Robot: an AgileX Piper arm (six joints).
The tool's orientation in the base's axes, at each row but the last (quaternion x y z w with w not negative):
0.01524 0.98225 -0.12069 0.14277
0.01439 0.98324 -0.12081 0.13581
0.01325 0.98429 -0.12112 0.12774
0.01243 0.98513 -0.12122 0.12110
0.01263 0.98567 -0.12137 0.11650
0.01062 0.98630 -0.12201 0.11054
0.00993 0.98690 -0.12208 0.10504
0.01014 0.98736 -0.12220 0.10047
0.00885 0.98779 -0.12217 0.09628
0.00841 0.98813 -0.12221 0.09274
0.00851 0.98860 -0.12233 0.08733
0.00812 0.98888 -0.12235 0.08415
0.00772 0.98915 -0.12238 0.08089
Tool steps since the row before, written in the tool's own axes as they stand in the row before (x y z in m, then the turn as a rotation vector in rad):
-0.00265 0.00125 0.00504 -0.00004 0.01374 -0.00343
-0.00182 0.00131 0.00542 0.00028 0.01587 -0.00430
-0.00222 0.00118 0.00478 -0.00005 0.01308 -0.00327
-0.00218 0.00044 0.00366 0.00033 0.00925 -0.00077
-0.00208 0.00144 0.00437 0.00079 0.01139 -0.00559
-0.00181 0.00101 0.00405 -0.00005 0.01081 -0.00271
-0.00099 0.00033 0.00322 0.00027 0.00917 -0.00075
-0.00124 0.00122 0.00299 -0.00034 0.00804 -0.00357
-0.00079 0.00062 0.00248 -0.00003 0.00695 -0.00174
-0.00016 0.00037 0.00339 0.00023 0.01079 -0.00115
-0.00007 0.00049 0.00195 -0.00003 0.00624 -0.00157
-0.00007 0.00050 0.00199 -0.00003 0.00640 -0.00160
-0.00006 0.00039 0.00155 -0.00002 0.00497 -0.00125
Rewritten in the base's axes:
0.00402 0.00001 -0.00423 -0.00003 0.01416 0.00000
0.00326 -0.00003 -0.00488 -0.00043 0.01644 0.00023
0.00340 0.00000 -0.00420 -0.00002 0.01348 0.00001
0.00300 -0.00045 -0.00302 0.00000 0.00916 -0.00154
0.00309 0.00035 -0.00398 -0.00143 0.01240 0.00240
0.00269 0.00001 -0.00367 -0.00002 0.01114 0.00000
0.00164 -0.00046 -0.00292 0.00000 0.00908 -0.00154
0.00185 0.00046 -0.00288 -0.00001 0.00867 0.00154
0.00127 0.00000 -0.00236 -0.00001 0.00716 0.00000
0.00079 -0.00046 -0.00329 -0.00001 0.01074 -0.00154
0.00042 0.00000 -0.00197 0.00000 0.00643 0.00000
0.00041 0.00000 -0.00201 0.00000 0.00660 -0.00001
0.00032 0.00000 -0.00157 0.00000 0.00512 0.00000

